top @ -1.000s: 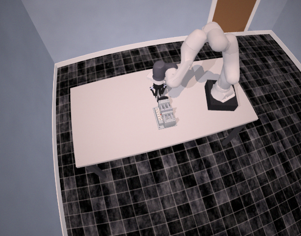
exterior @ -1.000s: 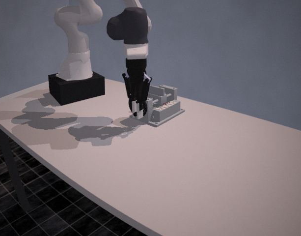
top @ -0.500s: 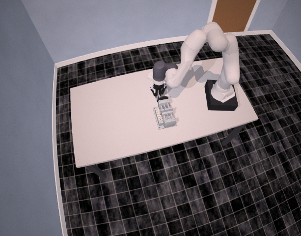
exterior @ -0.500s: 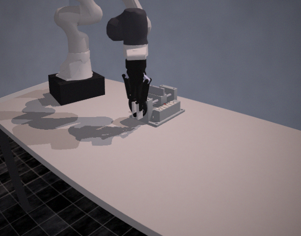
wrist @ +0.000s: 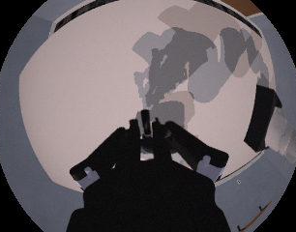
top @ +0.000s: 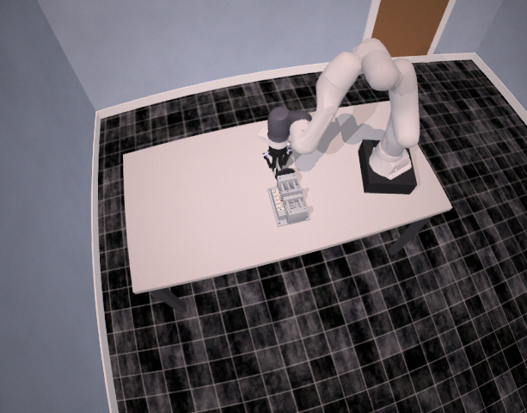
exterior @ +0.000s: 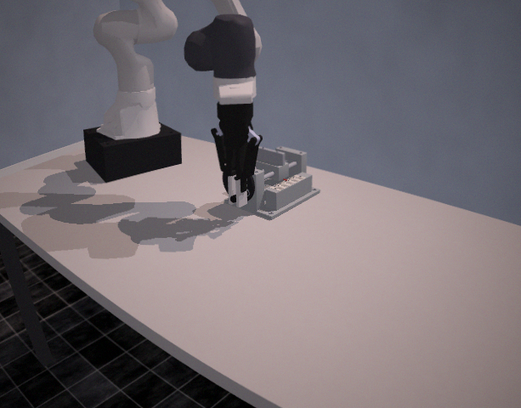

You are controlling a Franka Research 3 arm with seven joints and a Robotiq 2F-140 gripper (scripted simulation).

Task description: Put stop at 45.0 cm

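My hand is 20 mm to the right of the black handwheel, 10 mm past it and 10 mm above it. From my hand the other things lie so: grey stop fixture: 150 mm to the left, 10 mm behind, 10 mm above.
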